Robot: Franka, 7 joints.
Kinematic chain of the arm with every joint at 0, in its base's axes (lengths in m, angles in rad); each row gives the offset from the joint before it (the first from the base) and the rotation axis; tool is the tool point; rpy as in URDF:
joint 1: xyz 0 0 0.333 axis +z
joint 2: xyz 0 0 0 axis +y
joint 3: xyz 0 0 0.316 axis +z
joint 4: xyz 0.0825 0 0 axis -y
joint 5: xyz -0.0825 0 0.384 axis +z
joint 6: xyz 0 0 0 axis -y
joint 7: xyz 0.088 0 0 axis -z
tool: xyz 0 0 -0.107 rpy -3.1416 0 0
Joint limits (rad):
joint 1: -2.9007..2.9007
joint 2: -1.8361..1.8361
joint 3: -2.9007..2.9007
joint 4: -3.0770..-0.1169
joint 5: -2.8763..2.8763
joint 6: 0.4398..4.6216
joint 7: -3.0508..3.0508
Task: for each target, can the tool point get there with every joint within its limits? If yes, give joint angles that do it. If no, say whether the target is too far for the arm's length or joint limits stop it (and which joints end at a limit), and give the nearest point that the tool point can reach.
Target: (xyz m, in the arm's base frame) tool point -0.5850 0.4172 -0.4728
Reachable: no: too far | nearest point -0.4730 0.3374 -0.2695 | short by 0.245 m
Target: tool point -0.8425 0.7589 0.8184
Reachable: no: too far | nearest point -0.5860 0.5278 0.6706 | short by 0.376 m
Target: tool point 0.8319 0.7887 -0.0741
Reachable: no: too far | nearest point 0.5867 0.5562 0.0459 | short by 0.359 m
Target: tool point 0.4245 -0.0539 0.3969
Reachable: yes | joints 1.6184 0.3349 -2.0921 -2.5441 -1.3357 3.7899 -1.8593
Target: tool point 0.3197 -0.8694 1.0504
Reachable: no: too far | nearest point 0.2341 -0.6366 0.8583 | short by 0.314 m
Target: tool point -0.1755 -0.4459 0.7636
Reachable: yes | joints -0.2812 -1.0825 -0.8284 -1.9687 -2.2560 1.8839 -2.1944
